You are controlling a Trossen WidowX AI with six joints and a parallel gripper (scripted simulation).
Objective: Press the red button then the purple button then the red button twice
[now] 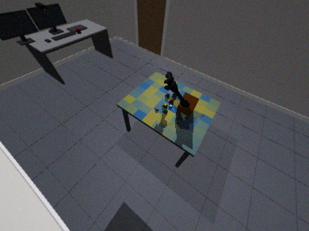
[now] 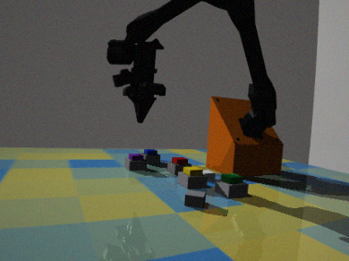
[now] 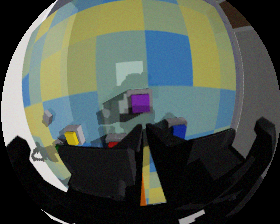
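Right now my gripper tip is 11 cm past the red button, 4 cm to the right of it and 9 cm above it. Round my gripper tip: blue button: 6 cm behind, 9 cm to the right, 9 cm below; purple button: 9 cm below; yellow button: 9 cm behind, 17 cm to the left, 9 cm below.
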